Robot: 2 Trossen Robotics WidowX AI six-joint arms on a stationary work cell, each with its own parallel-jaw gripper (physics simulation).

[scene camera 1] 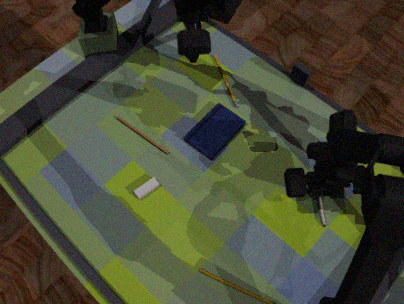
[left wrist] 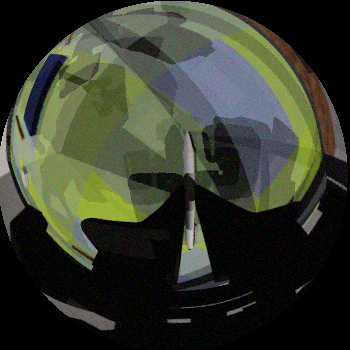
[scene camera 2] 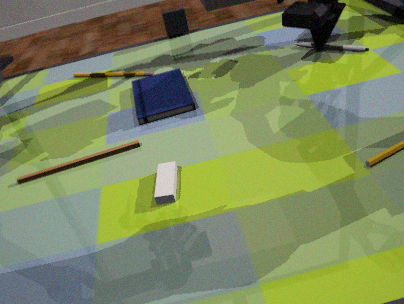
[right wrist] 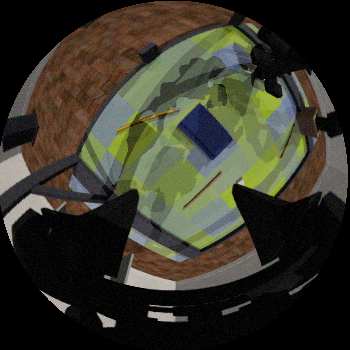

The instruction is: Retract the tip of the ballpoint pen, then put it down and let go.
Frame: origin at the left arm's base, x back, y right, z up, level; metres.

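Where they show: left gripper, fingertip midpoint: [scene camera 1: 317, 194] [left wrist: 188, 189] [scene camera 2: 320, 48] [right wrist: 253, 75]; right gripper, fingertip midpoint: [right wrist: 186, 191]; left arm's base at its link origin: [right wrist: 317, 122]; right arm's base at its link origin: [scene camera 1: 96, 24].
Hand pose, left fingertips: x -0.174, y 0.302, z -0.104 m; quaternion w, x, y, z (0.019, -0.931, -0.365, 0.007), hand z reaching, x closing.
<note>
Things, the pixels of their top centre, and the offset from my left fingertips.
- slim white-grey ballpoint pen at its top centre: [left wrist: 191, 211] [scene camera 2: 330, 43] [scene camera 1: 320, 199] dx +0.013, dy -0.011, dz +0.009 m
- dark blue notebook at its top centre: [scene camera 2: 160, 91] [scene camera 1: 215, 129] [right wrist: 206, 131] dx -0.297, dy -0.028, dz +0.012 m
- brown stick at its top centre: [scene camera 2: 78, 159] [scene camera 1: 141, 134] [right wrist: 202, 191] dx -0.432, dy -0.157, dz +0.007 m
- white eraser at its top centre: [scene camera 2: 165, 178] [scene camera 1: 146, 187] [left wrist: 23, 178] dx -0.317, dy -0.255, dz +0.012 m
The slim white-grey ballpoint pen [scene camera 1: 322, 212] [scene camera 2: 350, 48] [left wrist: 188, 155] lies across my left gripper's fingertips, low over the patterned table top. My left gripper [scene camera 1: 320, 192] [scene camera 2: 319, 47] [left wrist: 188, 189] points down and is shut on the pen's middle. In the left wrist view the pen's tapered end points away from the wrist, and the end with the clip lies between the fingers towards the wrist. Whether the writing tip is out is too small to tell. My right gripper [scene camera 1: 194, 59] [right wrist: 186, 191] is open and empty, above the table's far side in scene camera 1.
A dark blue notebook [scene camera 1: 215, 131] [scene camera 2: 162, 95] [right wrist: 206, 129] lies mid-table. A yellow pencil [scene camera 1: 225, 80] [scene camera 2: 114, 74], a brown stick [scene camera 1: 142, 135] [scene camera 2: 78, 161], a white eraser [scene camera 1: 146, 188] [scene camera 2: 166, 181] and another yellow pencil [scene camera 1: 235, 286] [scene camera 2: 385, 155] lie around it.
</note>
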